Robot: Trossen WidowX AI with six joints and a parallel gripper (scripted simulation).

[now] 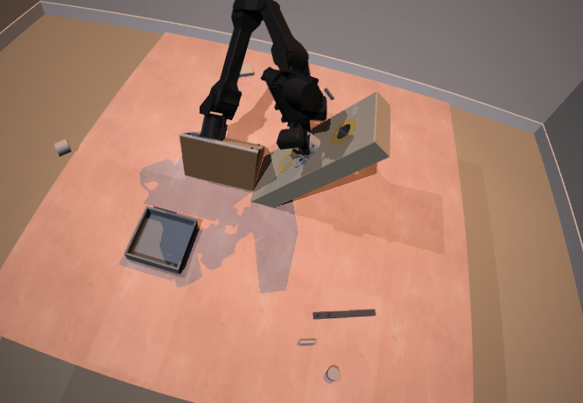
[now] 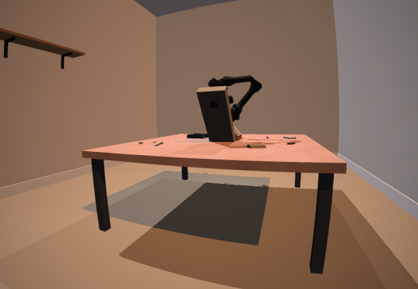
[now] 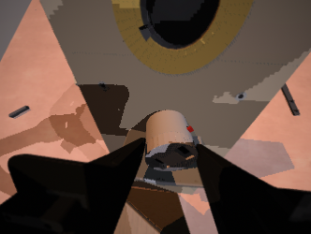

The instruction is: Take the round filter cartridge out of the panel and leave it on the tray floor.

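My gripper tip is 350 mm past the dark-rimmed tray, 240 mm to the left of it and 210 mm above it. Also, from my gripper tip: small pin (60 mm ahead, 460 mm to the right, 210 mm below); then round filter cartridge (right at my gripper tip).
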